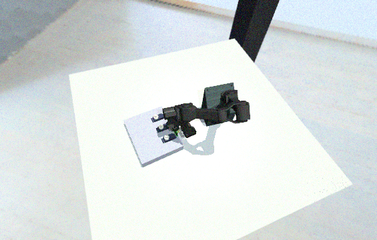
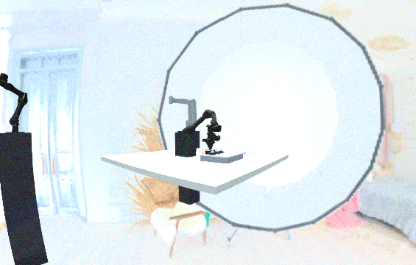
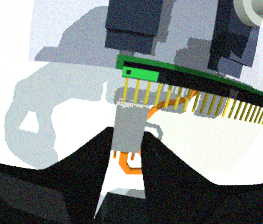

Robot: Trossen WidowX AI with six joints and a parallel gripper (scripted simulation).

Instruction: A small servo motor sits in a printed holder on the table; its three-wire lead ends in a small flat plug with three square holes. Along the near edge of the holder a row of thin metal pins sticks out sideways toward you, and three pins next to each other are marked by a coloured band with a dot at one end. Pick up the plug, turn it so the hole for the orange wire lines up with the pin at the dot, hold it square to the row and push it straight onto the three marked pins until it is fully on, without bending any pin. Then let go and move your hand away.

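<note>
Right now the green marked band is 4 cm ahead of my gripper tip. Round my gripper tip: pale grey holder: 20 cm ahead, 5 cm to the right, 5 cm below.
</note>
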